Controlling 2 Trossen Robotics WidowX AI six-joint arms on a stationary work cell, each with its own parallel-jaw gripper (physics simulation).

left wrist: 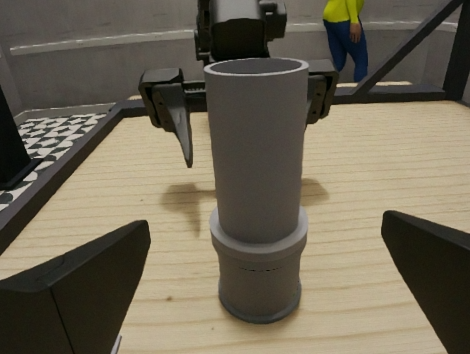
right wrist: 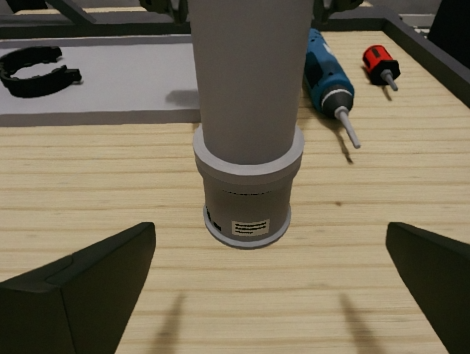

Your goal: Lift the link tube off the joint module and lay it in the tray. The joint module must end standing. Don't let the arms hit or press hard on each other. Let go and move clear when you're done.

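The grey link tube stands upright in the collar of the grey joint module, which stands on the wooden table. My left gripper is open, its fingers apart on either side of the tube and module in the left wrist view. My right gripper is open, on the opposite side of the tube from the left gripper, with its fingers spread and empty. The light grey tray lies behind the module in the right wrist view.
A black open ring lies on the tray. A blue screwdriver tool and a red tool lie right of the tray in the right wrist view. A dark frame edges the table. A person stands beyond it.
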